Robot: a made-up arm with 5 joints.
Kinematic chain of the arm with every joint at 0, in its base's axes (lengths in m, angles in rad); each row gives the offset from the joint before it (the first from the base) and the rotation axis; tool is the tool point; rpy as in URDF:
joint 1: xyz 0.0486 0 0.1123 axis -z
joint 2: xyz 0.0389 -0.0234 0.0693 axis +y
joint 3: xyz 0.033 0 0.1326 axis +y
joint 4: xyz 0.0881 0 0.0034 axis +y
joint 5: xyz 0.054 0.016 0 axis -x
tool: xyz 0 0 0 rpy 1.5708 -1.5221 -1.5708
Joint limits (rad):
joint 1: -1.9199..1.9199
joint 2: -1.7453..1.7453
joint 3: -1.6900..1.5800
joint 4: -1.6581..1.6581
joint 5: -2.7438..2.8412
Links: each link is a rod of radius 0.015 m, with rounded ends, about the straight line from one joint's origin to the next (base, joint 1, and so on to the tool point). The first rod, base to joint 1, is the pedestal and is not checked.
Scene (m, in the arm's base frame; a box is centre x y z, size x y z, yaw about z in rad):
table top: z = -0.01
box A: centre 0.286 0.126 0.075 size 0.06 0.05 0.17 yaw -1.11
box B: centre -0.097 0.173 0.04 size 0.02 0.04 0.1 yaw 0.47
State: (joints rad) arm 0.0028 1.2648 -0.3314 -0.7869 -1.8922
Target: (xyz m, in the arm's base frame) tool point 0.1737 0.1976 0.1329
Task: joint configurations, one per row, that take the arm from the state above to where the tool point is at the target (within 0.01 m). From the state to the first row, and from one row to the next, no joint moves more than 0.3 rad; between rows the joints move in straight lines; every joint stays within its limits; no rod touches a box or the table.
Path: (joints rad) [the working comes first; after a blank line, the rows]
Joints at the target: -1.0380 0.8409 0.4387 -0.7101 -1.8922
Straight joint move there: touches box A.

1: 0.0194 1.3082 -0.0545 -0.8457 -2.0563
2: 0.0361 1.3516 0.2224 -0.9044 -2.2204
3: 0.0527 1.3950 0.4993 -0.9632 -2.3844
4: 0.0693 1.4385 0.7762 -1.0219 -2.5485
5: 0.0859 1.4819 1.0531 -1.0807 -2.7126
6: -0.1951 1.3216 0.8995 -0.9880 -2.5075
7: -0.4761 1.1614 0.7459 -0.8954 -2.3024
8: -0.7570 1.0011 0.5923 -0.8027 -2.0973
9: -1.0380 0.8409 0.4387 -0.7101 -1.8922

